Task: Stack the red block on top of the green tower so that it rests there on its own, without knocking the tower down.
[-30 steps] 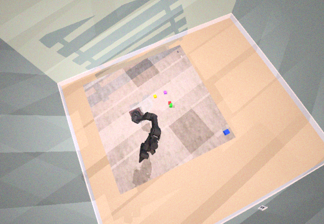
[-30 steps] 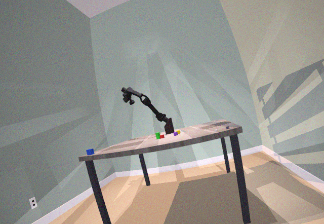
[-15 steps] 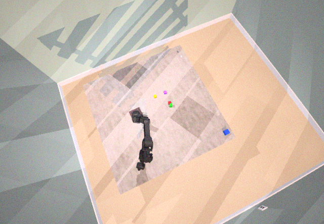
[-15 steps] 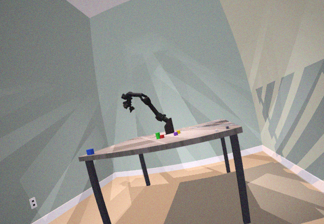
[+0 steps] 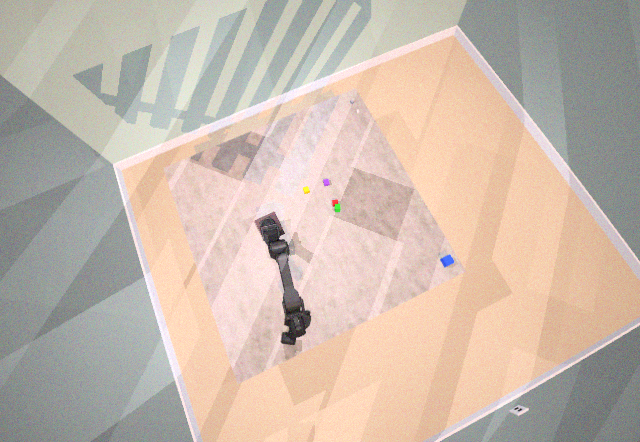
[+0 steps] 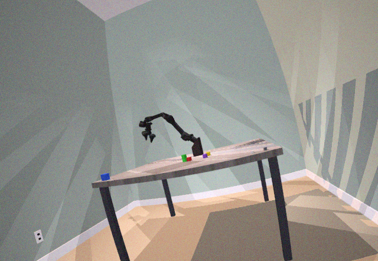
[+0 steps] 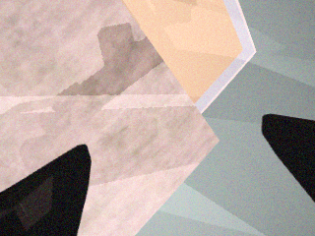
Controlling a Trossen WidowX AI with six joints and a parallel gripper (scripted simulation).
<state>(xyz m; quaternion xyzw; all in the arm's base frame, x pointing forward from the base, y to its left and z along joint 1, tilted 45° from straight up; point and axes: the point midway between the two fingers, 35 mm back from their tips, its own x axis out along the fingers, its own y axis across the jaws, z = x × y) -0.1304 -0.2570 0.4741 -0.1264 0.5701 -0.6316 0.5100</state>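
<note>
The red block lies 54 cm ahead of my gripper tip, 47 cm to the left of it and 23 cm below it. From my gripper tip the other things lie so: purple block (57 cm ahead, 60 cm to the left, 23 cm below); then blue block (86 cm ahead, 13 cm to the right, 22 cm below); then yellow block (45 cm ahead, 62 cm to the left, 23 cm below).
</note>
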